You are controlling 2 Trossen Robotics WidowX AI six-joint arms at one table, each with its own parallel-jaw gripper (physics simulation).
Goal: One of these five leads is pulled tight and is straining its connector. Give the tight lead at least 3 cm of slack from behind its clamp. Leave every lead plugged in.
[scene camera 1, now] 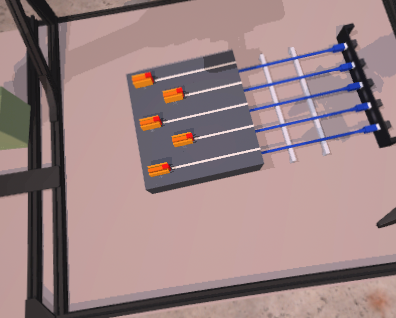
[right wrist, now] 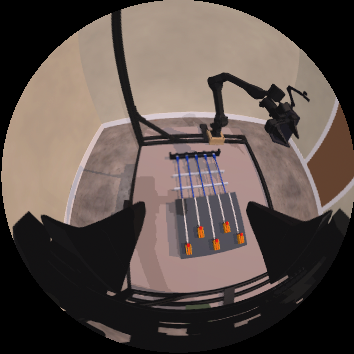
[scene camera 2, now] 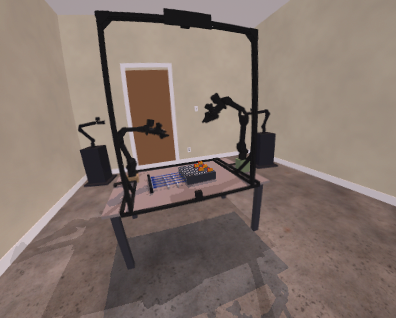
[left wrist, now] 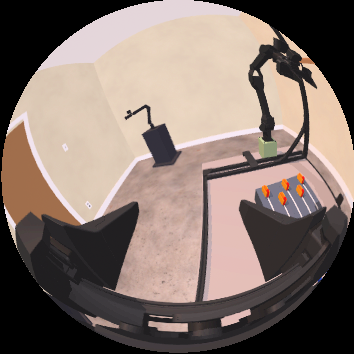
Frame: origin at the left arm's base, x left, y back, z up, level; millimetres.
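Where they show: left gripper, fingertip midpoint: (right wrist: 292,140) (scene camera 2: 167,133) (left wrist: 190,206); right gripper, fingertip midpoint: (right wrist: 198,207) (scene camera 2: 203,122) (left wrist: 310,85); left arm's base, origin of the base link: (right wrist: 215,133) (scene camera 2: 132,175); right arm's base, origin of the base link: (scene camera 2: 242,158) (left wrist: 266,138).
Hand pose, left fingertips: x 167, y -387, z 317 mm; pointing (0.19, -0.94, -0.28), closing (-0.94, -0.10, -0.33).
Each offset is from my left fingertips to the top centre of the thing. "spot": to the spot under its first point.
Five leads run side by side, with white stretches {spot: dx -376, dy -129, dz -303 mm} (scene camera 1: 200,90) over the dark block (scene camera 1: 225,165) (scene camera 2: 202,178) (right wrist: 202,247) and blue stretches {spot: dx -376, dy +167, dz -342 mm} (scene camera 1: 325,71) to the black rail {spot: dx -345, dy +235, dz -340 mm} (scene camera 1: 359,76) (right wrist: 195,155). Their blue ends sit at the rail. Orange-and-red pieces {dx -317, dy -250, dz -279 mm} (scene camera 1: 150,122) (right wrist: 216,244) stand at the white ends. All leads look nearly straight; I cannot tell which is tight. My left gripper (scene camera 2: 167,133) (left wrist: 190,206) is open and empty, high above the table's side. My right gripper (scene camera 2: 206,119) (right wrist: 198,207) is open and empty, high above the block's side of the table.
Two pale rods (scene camera 1: 280,115) (scene camera 1: 311,107) cross the blue stretches between block and rail. A black frame (scene camera 1: 61,210) (scene camera 2: 102,75) borders the table and rises over it. A dark pointed part (scene camera 1: 387,219) shows at the right edge of scene camera 1.
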